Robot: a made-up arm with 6 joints.
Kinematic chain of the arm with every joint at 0, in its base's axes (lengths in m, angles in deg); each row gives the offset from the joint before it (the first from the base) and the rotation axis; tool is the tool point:
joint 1: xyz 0 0 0.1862 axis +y
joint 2: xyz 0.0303 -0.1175 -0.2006 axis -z
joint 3: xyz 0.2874 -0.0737 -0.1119 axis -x
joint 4: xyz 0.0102 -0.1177 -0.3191 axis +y
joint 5: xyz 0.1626 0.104 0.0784 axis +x
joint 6: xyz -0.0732 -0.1 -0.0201 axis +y
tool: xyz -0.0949 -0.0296 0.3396
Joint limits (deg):
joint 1: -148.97..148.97
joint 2: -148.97..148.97
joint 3: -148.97..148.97
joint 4: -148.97..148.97
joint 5: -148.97..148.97
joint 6: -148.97..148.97
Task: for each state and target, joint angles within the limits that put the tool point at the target. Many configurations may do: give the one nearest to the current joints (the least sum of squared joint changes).
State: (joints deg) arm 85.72 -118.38 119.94 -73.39 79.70 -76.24
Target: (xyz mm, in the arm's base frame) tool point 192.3 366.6 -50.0
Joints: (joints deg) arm 74.93 -121.79 133.10 -76.45 77.19 -69.67
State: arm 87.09 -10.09 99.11 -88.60 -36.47 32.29
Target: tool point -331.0 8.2 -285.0
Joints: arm 69.76 -18.91 101.25 -40.91 -59.23 54.30
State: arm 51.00 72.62 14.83 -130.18 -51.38 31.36
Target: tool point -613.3 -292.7 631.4
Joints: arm 91.49 55.17 53.27 -135.94 -25.50 28.20
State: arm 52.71 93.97 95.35 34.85 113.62 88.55
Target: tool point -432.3 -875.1 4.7
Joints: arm 24.90 87.25 92.61 -6.25 119.53 101.97
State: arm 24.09 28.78 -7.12 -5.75 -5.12 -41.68
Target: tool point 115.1 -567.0 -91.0
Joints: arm 7.94 42.95 4.17 21.04 6.16 -5.56
